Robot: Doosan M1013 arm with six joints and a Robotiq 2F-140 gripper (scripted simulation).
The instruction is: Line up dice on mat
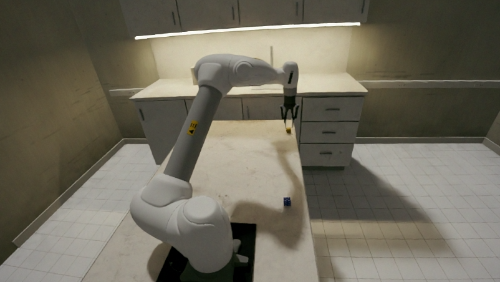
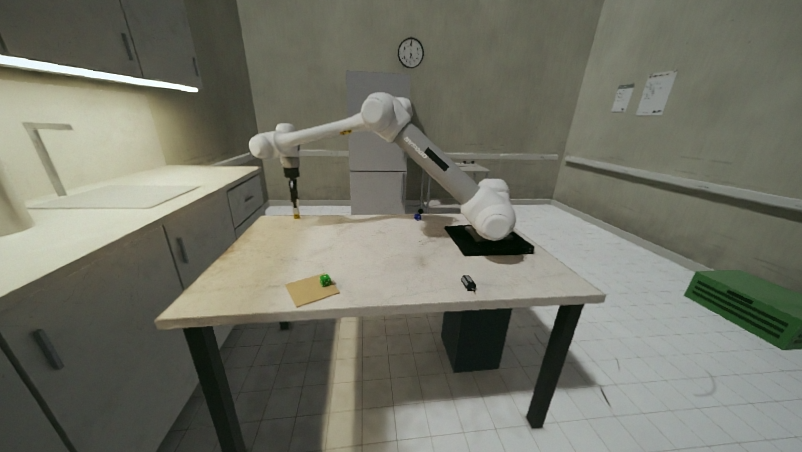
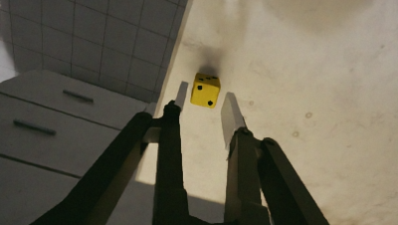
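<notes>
Now: the yellow die 50 mm below my hand. The rest, counted from my hand: tan mat (220 mm behind, 690 mm to the left, 70 mm below); then green die (260 mm behind, 660 mm to the left, 50 mm below); then blue die (680 mm behind, 20 mm to the left, 50 mm below).
</notes>
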